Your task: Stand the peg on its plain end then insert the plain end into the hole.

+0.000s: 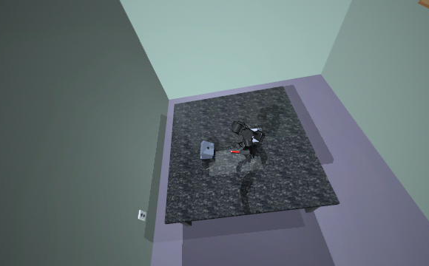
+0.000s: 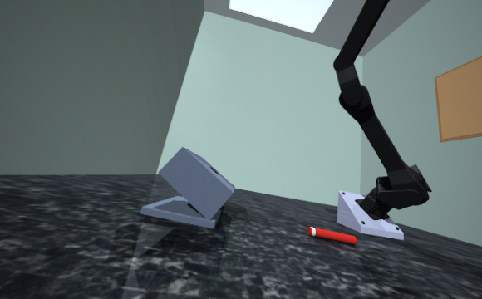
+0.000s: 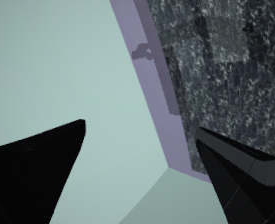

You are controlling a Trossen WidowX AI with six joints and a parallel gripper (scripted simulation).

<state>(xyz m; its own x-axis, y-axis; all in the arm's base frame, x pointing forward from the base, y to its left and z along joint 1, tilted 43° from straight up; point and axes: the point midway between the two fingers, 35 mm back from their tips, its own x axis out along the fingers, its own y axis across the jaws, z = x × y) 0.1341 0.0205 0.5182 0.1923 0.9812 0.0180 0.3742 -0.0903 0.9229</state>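
Right now the red peg is 37 cm below my gripper tip, 30 cm to the right of it and 5 cm ahead of it. Also, from my gripper tip: flat base plate: 38 cm below, 37 cm to the right, 29 cm ahead; sloped grey panel: 37 cm to the right, 32 cm below, 28 cm ahead.
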